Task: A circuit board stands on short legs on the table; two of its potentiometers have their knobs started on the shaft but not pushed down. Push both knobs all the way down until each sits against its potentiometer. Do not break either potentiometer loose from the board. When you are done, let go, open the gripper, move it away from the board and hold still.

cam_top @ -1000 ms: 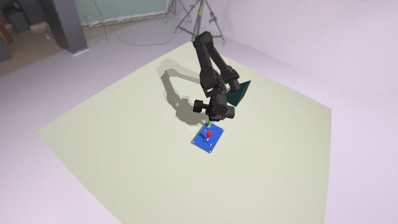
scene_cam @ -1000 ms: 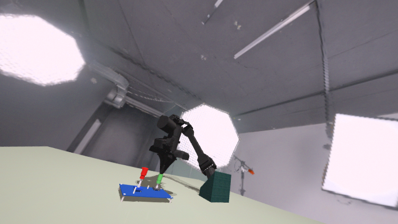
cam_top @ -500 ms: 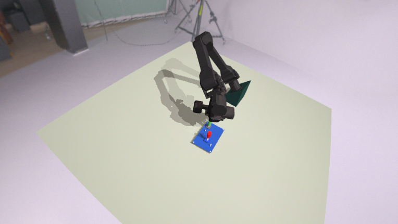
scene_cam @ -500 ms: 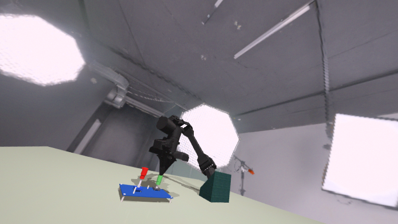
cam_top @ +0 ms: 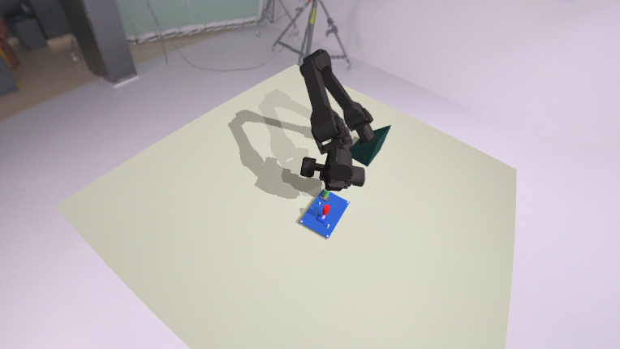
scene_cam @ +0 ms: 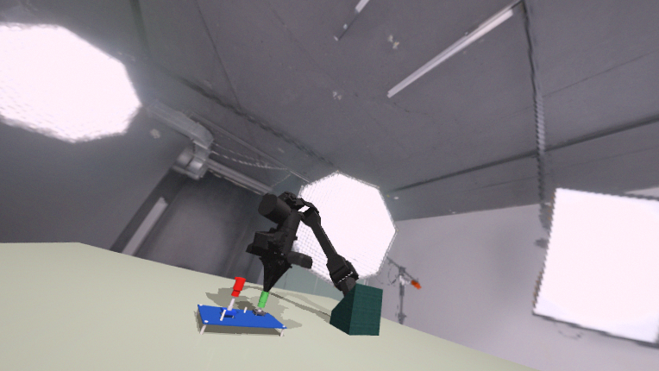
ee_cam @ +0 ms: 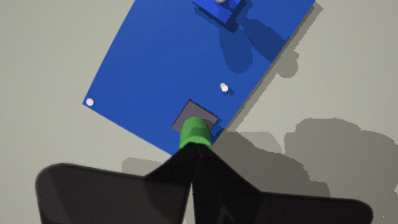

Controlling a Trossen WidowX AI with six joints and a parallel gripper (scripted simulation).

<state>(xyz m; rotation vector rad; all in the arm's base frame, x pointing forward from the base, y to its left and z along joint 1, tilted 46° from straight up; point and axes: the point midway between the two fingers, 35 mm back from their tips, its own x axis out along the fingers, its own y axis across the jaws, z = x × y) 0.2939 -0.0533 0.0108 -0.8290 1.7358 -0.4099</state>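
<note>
My gripper tip is 20 mm above the green knob.
</note>
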